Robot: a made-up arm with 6 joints. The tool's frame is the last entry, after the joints. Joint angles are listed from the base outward.
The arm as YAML. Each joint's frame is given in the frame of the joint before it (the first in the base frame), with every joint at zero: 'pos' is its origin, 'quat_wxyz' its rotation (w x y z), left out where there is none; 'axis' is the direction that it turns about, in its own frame. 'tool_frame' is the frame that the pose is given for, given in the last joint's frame.
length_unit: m
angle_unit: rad
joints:
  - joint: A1
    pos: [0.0, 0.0, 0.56]
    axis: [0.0, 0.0, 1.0]
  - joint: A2
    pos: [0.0, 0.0, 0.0]
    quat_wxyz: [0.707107, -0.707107, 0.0, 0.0]
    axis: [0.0, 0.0, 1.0]
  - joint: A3
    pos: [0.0, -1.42, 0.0]
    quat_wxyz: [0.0, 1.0, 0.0, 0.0]
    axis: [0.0, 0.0, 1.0]
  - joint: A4
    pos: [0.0, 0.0, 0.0]
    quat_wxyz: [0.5, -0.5, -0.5, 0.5]
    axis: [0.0, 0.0, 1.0]
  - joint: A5
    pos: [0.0, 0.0, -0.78]
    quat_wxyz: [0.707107, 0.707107, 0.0, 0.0]
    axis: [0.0, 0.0, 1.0]
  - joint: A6
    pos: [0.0, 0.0, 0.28]
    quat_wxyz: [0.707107, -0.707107, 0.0, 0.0]
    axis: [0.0, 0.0, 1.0]
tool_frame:
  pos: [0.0, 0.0, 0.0]
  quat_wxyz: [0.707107, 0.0, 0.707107, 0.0]
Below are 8 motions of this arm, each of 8 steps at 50 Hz.
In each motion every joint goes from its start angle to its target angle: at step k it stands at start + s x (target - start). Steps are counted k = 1, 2, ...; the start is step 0. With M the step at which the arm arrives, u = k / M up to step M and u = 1 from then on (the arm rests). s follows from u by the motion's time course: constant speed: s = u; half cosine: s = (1 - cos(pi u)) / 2; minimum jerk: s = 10 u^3 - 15 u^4 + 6 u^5.
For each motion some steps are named. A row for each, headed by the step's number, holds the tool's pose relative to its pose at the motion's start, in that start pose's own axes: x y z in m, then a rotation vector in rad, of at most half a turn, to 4 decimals.
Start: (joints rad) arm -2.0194 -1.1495 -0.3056 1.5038 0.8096 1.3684
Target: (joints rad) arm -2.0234 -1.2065 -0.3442 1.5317 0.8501 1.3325
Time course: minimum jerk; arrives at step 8
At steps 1, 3, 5, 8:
1: -0.0008 -0.0010 0.0004 0.0000 -0.0003 -0.0006
3: -0.0134 -0.0175 0.0066 0.0003 -0.0048 -0.0100
5: -0.0351 -0.0458 0.0182 0.0010 -0.0132 -0.0260
8: -0.0484 -0.0630 0.0257 0.0014 -0.0186 -0.0356

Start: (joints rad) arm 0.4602 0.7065 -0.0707 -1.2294 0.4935 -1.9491
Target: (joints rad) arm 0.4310 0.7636 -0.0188 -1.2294 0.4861 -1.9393
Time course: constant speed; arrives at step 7
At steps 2, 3, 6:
2: 0.0243 0.0000 0.0042 0.0008 -0.0043 0.0049
3: 0.0365 0.0002 0.0065 0.0011 -0.0064 0.0073
6: 0.0730 0.0010 0.0139 0.0023 -0.0128 0.0146

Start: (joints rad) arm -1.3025 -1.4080 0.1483 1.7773 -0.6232 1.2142
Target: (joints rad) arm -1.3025 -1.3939 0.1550 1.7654 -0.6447 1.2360
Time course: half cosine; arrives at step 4
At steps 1, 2, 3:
1: 0.0027 -0.0011 0.0018 -0.0024 -0.0007 0.0034
2: 0.0093 -0.0039 0.0060 -0.0082 -0.0026 0.0116
3: 0.0159 -0.0066 0.0104 -0.0141 -0.0045 0.0198

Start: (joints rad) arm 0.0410 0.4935 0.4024 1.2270 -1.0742 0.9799
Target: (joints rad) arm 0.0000 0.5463 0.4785 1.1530 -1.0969 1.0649
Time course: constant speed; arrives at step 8
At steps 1, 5, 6, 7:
1: 0.0125 -0.0019 -0.0001 -0.0021 -0.0017 0.0091
5: 0.0628 -0.0084 -0.0006 -0.0103 -0.0095 0.0448
6: 0.0755 -0.0097 -0.0008 -0.0123 -0.0117 0.0536
7: 0.0882 -0.0108 -0.0010 -0.0143 -0.0141 0.0623

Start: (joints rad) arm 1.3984 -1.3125 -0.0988 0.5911 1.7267 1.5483
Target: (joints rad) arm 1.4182 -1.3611 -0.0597 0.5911 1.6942 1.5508
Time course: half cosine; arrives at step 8
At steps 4, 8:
4: 0.0223 -0.0386 -0.0253 -0.0241 0.0056 -0.0221
8: 0.0433 -0.0788 -0.0506 -0.0485 0.0116 -0.0440

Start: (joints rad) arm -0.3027 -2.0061 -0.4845 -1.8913 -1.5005 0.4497
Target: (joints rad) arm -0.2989 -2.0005 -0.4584 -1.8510 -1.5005 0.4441
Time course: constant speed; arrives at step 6
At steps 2, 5, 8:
2: -0.0025 0.0042 0.0068 -0.0055 0.0070 -0.0096
5: -0.0064 0.0106 0.0171 -0.0137 0.0173 -0.0241
8: -0.0077 0.0128 0.0205 -0.0165 0.0207 -0.0289

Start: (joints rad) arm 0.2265 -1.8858 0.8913 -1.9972 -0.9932 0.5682
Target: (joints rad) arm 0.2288 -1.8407 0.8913 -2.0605 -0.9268 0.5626
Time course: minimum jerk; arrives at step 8
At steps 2, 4, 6, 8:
2: -0.0002 -0.0086 -0.0011 0.0077 -0.0094 -0.0021
4: -0.0014 -0.0413 -0.0053 0.0373 -0.0452 -0.0105
6: -0.0028 -0.0739 -0.0099 0.0670 -0.0811 -0.0196
8: -0.0033 -0.0823 -0.0112 0.0748 -0.0905 -0.0220

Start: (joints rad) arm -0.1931 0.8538 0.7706 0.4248 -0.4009 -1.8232
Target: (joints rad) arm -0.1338 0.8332 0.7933 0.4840 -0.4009 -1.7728
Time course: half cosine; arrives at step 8
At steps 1, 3, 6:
1: -0.0021 0.0029 -0.0038 -0.0047 0.0009 0.0023
3: -0.0171 0.0234 -0.0308 -0.0379 0.0071 0.0186
6: -0.0493 0.0635 -0.0847 -0.1040 0.0186 0.0524

